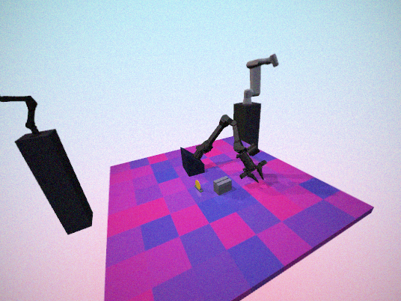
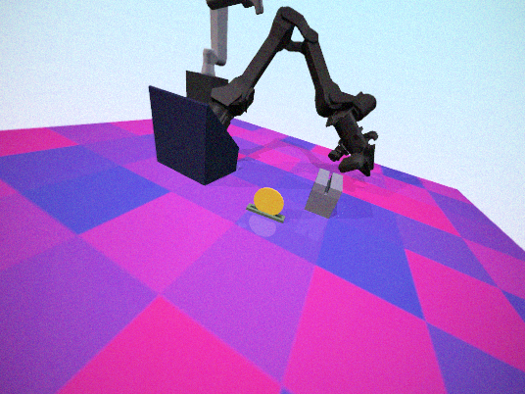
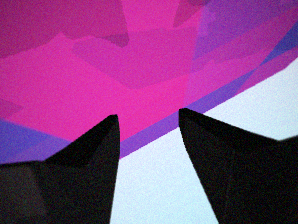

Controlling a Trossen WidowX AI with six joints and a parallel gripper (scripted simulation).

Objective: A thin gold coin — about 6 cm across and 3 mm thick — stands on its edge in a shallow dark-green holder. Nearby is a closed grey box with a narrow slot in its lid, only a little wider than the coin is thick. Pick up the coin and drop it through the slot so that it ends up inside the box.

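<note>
My gripper tip is 340 mm to the left of the gold coin, 210 mm past it and 30 mm above it.
</note>
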